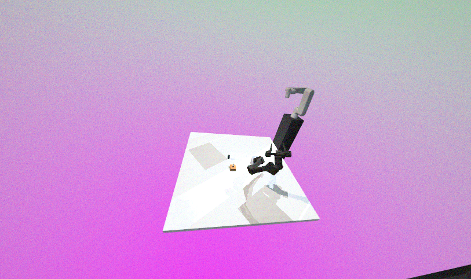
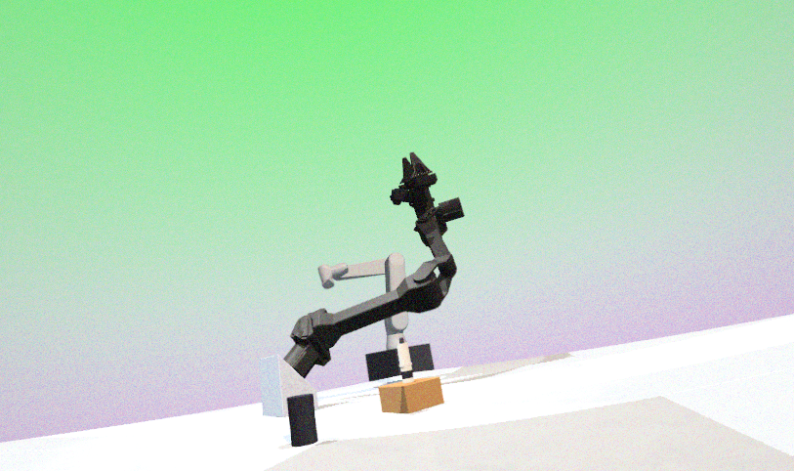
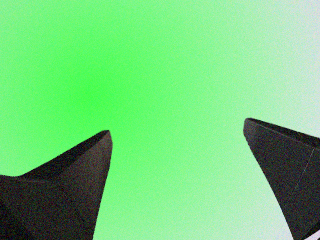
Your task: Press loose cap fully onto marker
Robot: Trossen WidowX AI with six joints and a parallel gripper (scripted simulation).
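Now: gripper tip 20 cm short of the black cap, 48 cm to the left of it and 57 cm above it. From my gripper tip the other things lie so: orange holder block 18 cm ahead, 31 cm to the right, 58 cm below.
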